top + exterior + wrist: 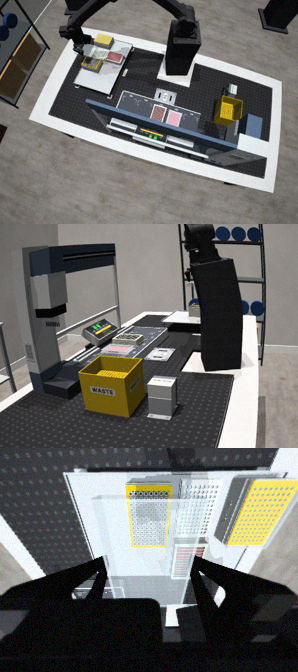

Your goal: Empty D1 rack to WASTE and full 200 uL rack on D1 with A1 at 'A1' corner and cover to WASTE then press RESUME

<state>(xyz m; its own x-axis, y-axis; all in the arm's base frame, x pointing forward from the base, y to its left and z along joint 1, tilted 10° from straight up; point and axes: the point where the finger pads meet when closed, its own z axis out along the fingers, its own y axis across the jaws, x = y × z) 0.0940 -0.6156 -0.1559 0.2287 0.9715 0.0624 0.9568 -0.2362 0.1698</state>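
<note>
My hand is right at the clear rack cover. Also, from my hand: blue gantry 52 cm ahead, 51 cm to the left, 24 cm above; shelf plate 21 cm below, 8 cm to the left, 4 cm behind; white well plate 20 cm below, 11 cm behind, 2 cm to the left.
</note>
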